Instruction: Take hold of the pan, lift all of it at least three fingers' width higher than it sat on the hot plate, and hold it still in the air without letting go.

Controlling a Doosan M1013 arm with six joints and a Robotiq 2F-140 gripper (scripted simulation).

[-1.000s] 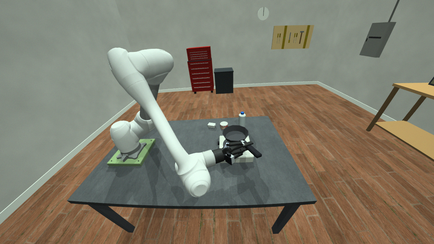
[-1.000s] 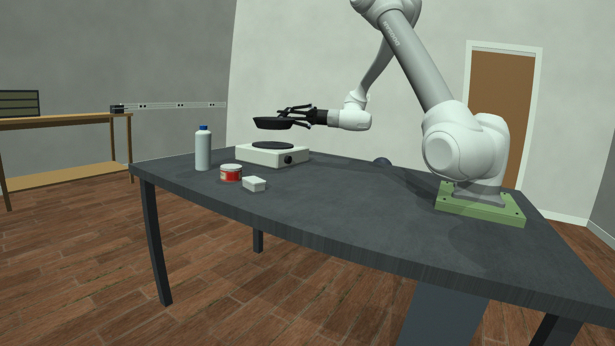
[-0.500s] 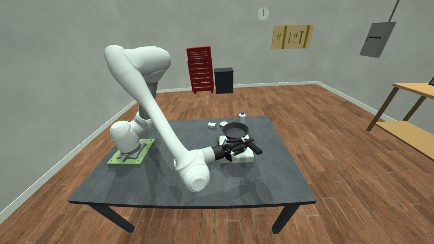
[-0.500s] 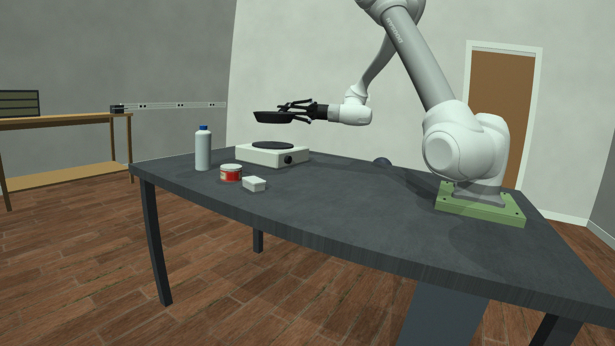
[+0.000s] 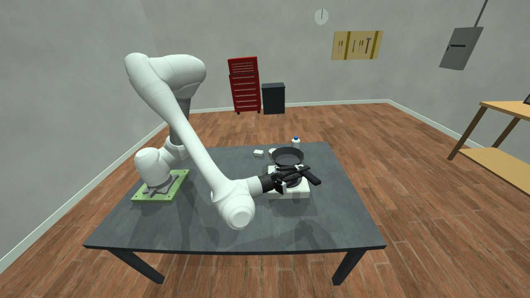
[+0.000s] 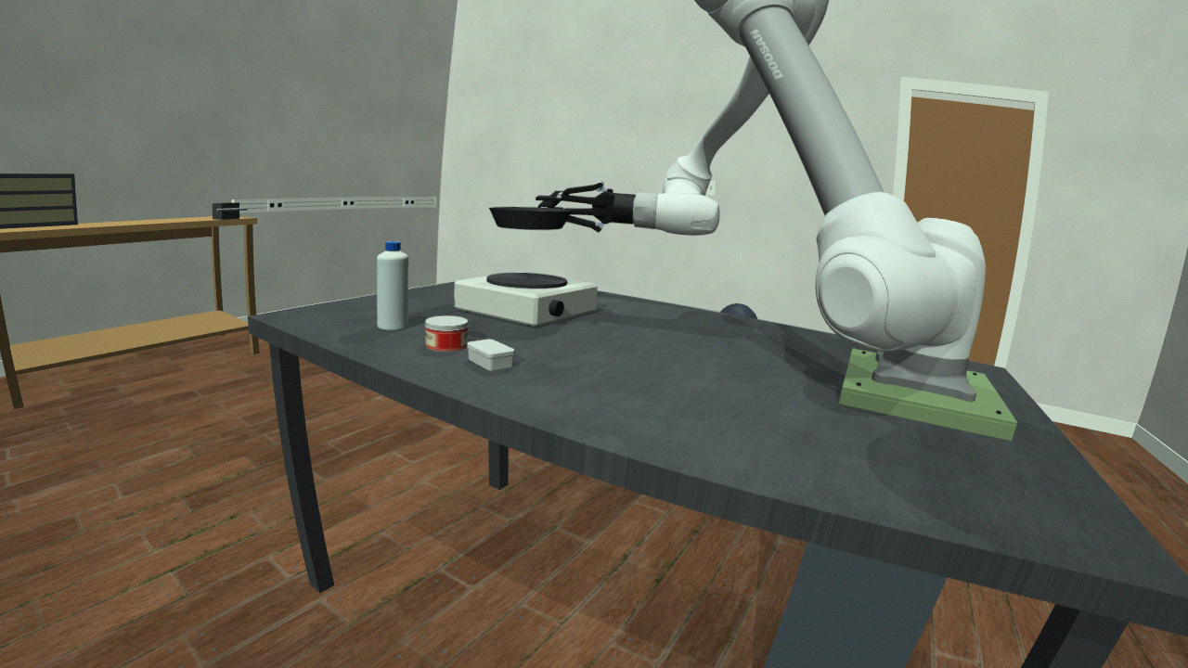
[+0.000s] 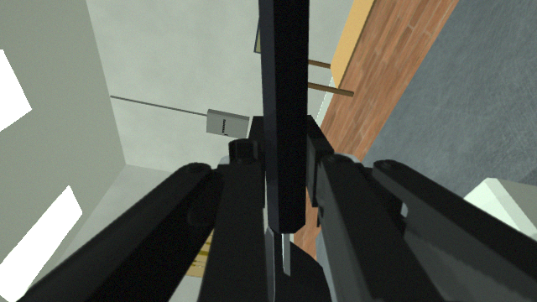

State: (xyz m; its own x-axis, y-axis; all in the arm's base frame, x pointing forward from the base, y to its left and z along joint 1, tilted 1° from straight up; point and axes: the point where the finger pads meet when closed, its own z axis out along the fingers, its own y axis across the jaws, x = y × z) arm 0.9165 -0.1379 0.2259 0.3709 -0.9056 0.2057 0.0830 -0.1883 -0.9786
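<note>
The black pan is 100 mm to the left of my hand, 40 mm behind it and 20 mm below it. Also, from my hand: small white box (500 mm to the left, 270 mm behind, 230 mm below); hot plate (210 mm below, 150 mm to the left, 80 mm behind); white bottle (470 mm to the left, 170 mm below, 30 mm ahead).
</note>
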